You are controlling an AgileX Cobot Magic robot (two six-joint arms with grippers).
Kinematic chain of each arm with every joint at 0, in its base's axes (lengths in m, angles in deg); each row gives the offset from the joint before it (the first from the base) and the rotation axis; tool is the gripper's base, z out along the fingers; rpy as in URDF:
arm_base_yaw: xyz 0 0 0.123 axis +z
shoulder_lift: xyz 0 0 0 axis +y
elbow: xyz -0.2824 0 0.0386 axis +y
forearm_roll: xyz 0.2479 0 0.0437 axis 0.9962 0 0.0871
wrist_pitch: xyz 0 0 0 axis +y
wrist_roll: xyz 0.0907 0 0.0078 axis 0.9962 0 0.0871
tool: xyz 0 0 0 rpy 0 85 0
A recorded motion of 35 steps. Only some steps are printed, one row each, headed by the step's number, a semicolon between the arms.
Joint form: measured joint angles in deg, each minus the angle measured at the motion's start. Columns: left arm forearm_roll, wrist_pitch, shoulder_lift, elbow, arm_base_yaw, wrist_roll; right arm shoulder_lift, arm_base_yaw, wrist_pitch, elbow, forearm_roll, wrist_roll.
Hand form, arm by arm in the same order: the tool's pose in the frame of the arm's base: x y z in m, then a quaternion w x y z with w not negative. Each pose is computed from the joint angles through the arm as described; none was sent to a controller.
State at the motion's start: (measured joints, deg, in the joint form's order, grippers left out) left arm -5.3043 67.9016 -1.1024 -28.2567 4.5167 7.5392; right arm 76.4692 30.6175 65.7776 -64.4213 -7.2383 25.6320
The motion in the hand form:
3: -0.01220 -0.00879 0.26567 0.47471 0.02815 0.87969 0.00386; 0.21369 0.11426 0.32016 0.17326 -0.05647 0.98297 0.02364
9: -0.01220 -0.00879 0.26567 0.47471 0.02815 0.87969 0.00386; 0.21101 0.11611 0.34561 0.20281 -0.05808 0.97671 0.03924
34: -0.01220 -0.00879 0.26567 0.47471 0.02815 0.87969 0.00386; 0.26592 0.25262 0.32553 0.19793 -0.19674 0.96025 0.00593
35: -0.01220 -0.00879 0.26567 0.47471 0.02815 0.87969 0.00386; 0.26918 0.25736 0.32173 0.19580 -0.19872 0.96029 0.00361
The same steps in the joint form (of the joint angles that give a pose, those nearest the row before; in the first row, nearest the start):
3: 0.00 0.00 0.00 0.00 0.00 0.00; -2.13 0.00 0.40 0.00 0.00 0.23
9: 0.00 0.00 0.00 0.00 0.00 0.00; -3.33 0.77 2.06 -4.30 -0.11 0.35
34: 0.00 0.00 0.00 0.00 0.00 0.00; 23.21 15.94 3.65 -28.59 -5.91 0.35
35: 0.00 0.00 0.00 0.00 0.00 0.00; 24.50 16.11 3.65 -29.50 -6.01 0.35

